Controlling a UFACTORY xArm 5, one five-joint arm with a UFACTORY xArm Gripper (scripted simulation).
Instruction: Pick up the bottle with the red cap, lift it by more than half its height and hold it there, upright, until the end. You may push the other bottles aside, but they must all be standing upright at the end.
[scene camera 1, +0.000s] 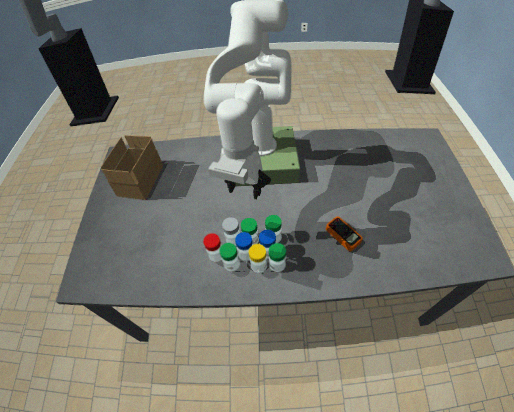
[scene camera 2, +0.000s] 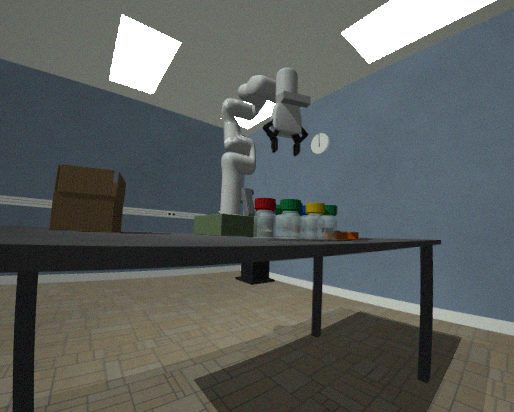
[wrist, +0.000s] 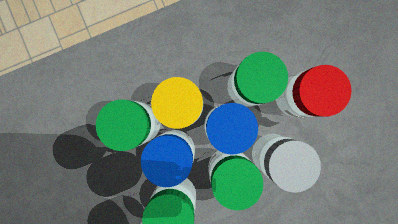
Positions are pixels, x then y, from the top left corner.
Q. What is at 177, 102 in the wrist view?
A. A yellow-capped bottle.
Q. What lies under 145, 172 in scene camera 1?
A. A cardboard box.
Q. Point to the gripper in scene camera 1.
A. At 244, 192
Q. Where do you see a cardboard box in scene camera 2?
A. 87, 209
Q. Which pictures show the gripper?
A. Scene camera 1 and scene camera 2 only.
